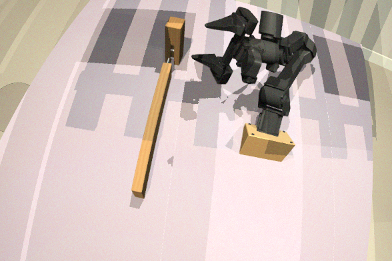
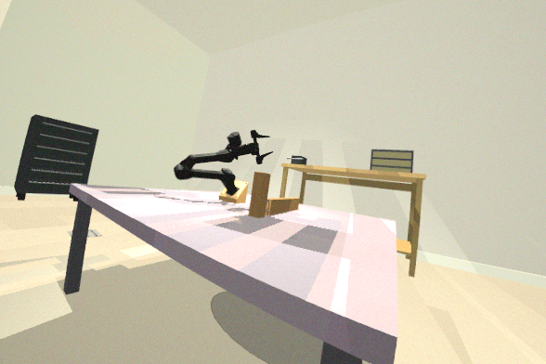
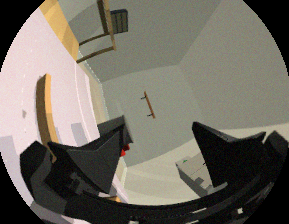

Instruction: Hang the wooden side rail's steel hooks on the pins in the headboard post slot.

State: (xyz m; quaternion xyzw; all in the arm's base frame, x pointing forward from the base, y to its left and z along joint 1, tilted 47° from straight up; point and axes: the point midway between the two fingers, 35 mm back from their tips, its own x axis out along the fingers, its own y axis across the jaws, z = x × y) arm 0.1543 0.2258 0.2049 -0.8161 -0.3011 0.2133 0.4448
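The headboard post lies 270 mm below my gripper tip, 210 mm to the right of it and 140 mm ahead of it.
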